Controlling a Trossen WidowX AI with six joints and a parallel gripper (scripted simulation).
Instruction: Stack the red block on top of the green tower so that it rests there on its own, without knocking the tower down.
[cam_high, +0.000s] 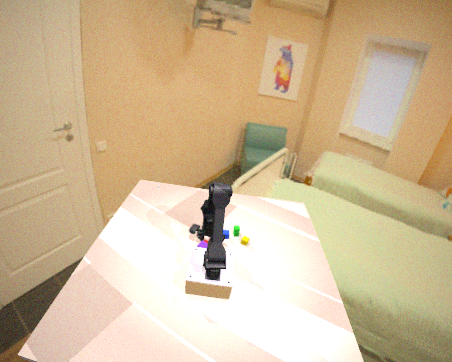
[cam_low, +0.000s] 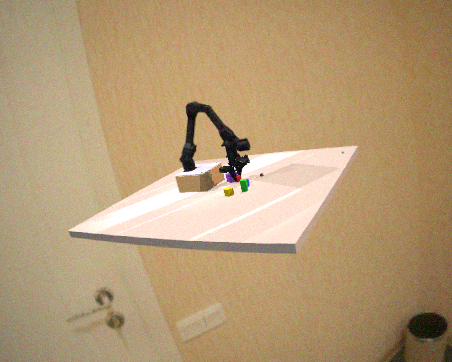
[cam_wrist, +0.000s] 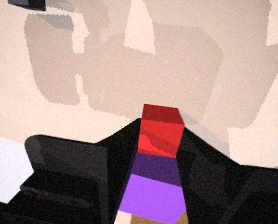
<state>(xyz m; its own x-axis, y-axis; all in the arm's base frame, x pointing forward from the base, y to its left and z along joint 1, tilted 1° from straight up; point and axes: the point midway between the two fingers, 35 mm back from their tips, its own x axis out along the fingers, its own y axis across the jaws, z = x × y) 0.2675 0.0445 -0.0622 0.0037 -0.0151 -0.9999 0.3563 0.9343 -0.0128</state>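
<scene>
Now: the purple block 40 mm behind my gripper tip, 10 mm to the left of it and 20 mm above it. The rest, counted from my gripper tip: blue block (90 mm ahead, 110 mm to the right, 10 mm above); dark block (120 mm ahead, 60 mm to the left); red block (10 mm above).
</scene>
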